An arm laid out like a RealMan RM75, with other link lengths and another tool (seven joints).
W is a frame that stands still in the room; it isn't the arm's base.
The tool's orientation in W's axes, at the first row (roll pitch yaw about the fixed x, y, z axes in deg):
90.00, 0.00, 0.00
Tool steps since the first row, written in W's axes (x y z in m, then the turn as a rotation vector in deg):
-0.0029, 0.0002, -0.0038, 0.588, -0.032, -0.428
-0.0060, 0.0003, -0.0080, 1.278, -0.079, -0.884
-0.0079, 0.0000, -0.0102, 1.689, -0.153, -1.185
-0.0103, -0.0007, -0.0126, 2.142, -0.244, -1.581
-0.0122, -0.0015, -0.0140, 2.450, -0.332, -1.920
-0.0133, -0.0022, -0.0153, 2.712, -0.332, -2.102
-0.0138, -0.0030, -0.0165, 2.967, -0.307, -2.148
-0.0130, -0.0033, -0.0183, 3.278, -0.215, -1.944
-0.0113, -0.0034, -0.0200, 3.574, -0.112, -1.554
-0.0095, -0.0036, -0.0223, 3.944, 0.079, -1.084
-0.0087, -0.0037, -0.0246, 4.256, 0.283, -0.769
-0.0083, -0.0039, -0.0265, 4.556, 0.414, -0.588
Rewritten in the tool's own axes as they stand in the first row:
-0.0029, -0.0038, -0.0002, 0.588, -0.428, 0.032
-0.0060, -0.0080, -0.0003, 1.278, -0.884, 0.079
-0.0079, -0.0102, 0.0000, 1.689, -1.185, 0.153
-0.0103, -0.0126, 0.0007, 2.142, -1.581, 0.244
-0.0122, -0.0140, 0.0015, 2.450, -1.920, 0.332
-0.0133, -0.0153, 0.0022, 2.712, -2.102, 0.332
-0.0138, -0.0165, 0.0030, 2.967, -2.148, 0.307
-0.0130, -0.0183, 0.0033, 3.278, -1.944, 0.215
-0.0113, -0.0200, 0.0034, 3.574, -1.554, 0.112
-0.0095, -0.0223, 0.0036, 3.944, -1.084, -0.079
-0.0087, -0.0246, 0.0037, 4.256, -0.769, -0.283
-0.0083, -0.0265, 0.0039, 4.556, -0.588, -0.414

